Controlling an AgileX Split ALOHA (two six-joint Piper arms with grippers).
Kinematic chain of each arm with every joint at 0, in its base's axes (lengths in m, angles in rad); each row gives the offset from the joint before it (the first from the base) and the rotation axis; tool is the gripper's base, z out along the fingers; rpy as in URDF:
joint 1: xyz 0 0 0.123 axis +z
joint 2: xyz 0 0 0 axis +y
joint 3: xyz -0.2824 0 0.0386 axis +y
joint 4: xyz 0.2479 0 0.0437 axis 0.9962 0 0.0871
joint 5: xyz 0 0 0 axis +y
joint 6: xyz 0.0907 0 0.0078 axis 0.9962 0 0.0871
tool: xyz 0 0 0 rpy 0 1.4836 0
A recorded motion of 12 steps. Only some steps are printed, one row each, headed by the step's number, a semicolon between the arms.
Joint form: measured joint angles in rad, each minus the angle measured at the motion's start. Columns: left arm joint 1, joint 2, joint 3, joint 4, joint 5, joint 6; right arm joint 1, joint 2, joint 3, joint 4, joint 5, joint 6.
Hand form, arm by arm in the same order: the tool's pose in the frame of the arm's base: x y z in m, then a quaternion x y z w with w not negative. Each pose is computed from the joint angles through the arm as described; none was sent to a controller.
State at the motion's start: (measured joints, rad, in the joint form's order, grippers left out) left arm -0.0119 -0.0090 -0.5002 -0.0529 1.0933 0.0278; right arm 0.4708 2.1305 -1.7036 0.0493 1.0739 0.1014
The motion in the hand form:
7: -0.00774 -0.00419 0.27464 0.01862 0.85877 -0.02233 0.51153; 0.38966 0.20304 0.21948 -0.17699 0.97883 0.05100 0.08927
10: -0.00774 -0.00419 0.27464 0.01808 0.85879 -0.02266 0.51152; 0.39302 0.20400 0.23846 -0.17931 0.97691 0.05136 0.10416
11: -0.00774 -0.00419 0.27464 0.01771 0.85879 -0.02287 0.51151; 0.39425 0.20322 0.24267 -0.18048 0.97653 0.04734 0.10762
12: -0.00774 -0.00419 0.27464 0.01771 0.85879 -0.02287 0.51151; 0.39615 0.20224 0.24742 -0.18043 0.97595 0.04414 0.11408
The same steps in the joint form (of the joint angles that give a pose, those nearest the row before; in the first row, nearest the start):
7: 0.0000 0.0000 0.0000 0.0000 0.0000 0.0000; 0.0000 -0.0434 -0.0457 0.0019 0.0460 -0.0060
10: 0.0000 0.0000 0.0000 0.0000 0.0000 -0.0012; 0.0000 -0.0495 -0.1094 -0.0070 0.0868 -0.0060
11: 0.0001 0.0000 0.0000 0.0000 0.0000 -0.0021; -0.0009 -0.0495 -0.1259 -0.0171 0.0989 -0.0060
12: 0.0001 0.0000 0.0000 0.0000 0.0000 -0.0021; -0.0030 -0.0495 -0.1440 -0.0272 0.1063 -0.0051

